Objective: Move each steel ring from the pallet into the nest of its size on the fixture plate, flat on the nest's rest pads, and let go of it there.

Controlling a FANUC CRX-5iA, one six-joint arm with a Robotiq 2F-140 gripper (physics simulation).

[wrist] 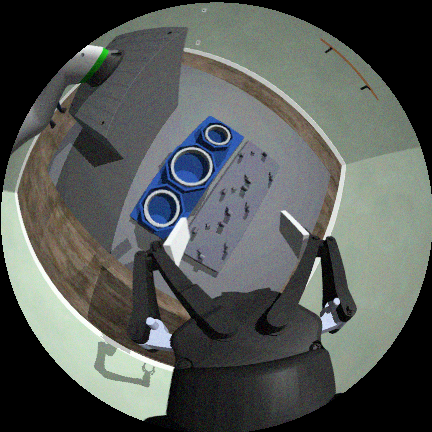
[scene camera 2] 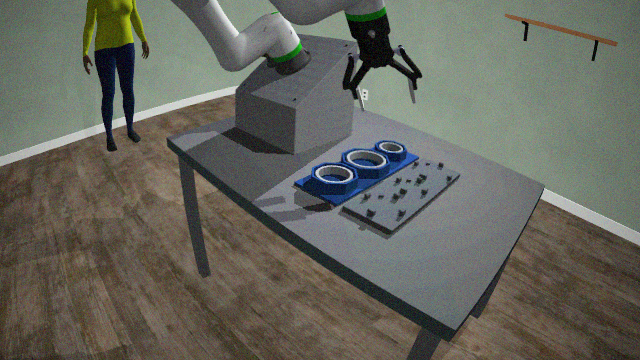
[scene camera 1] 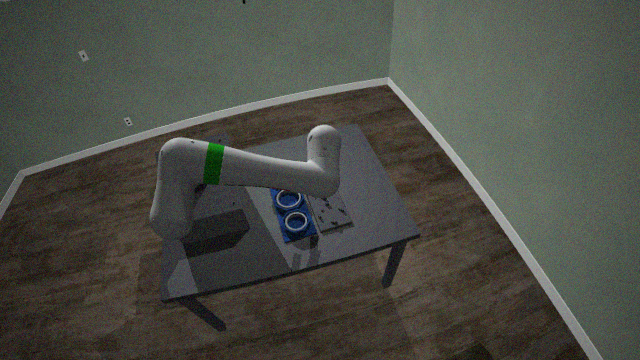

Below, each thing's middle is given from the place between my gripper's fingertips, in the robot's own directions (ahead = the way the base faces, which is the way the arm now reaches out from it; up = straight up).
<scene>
The grey fixture plate [scene camera 2: 387, 218] is 270 mm below my hand, 120 mm to the left of it and 40 mm ahead of it.
</scene>
